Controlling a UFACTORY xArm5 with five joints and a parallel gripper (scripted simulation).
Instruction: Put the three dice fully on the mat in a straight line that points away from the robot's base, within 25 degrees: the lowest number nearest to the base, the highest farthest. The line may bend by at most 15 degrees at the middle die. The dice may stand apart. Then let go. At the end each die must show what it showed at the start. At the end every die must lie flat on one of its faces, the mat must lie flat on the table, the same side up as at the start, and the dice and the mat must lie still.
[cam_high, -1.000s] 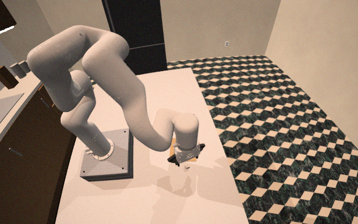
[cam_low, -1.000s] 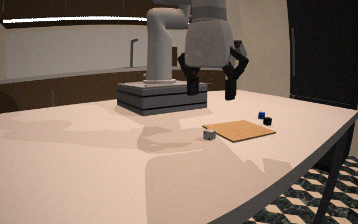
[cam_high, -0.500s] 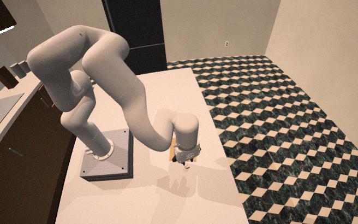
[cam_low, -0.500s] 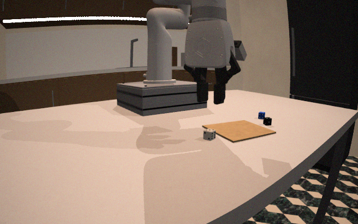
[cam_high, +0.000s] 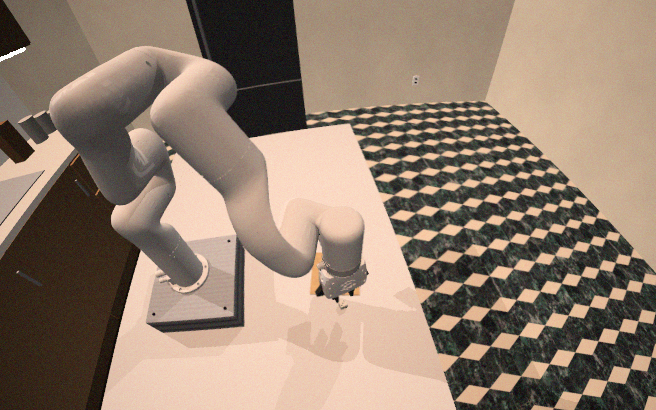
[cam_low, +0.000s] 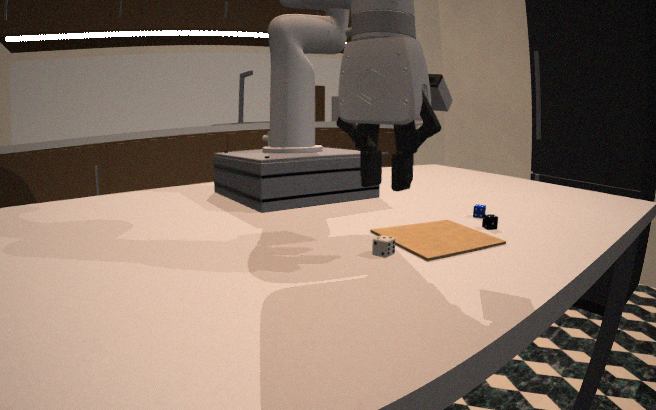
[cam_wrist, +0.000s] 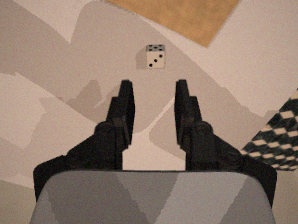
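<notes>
My hand is 9 cm above the white die. Round my hand: black die (6 cm ahead, 21 cm to the left, 9 cm below); blue die (1 cm ahead, 27 cm to the left, 9 cm below); tan mat (2 cm ahead, 10 cm to the left, 10 cm below).
</notes>
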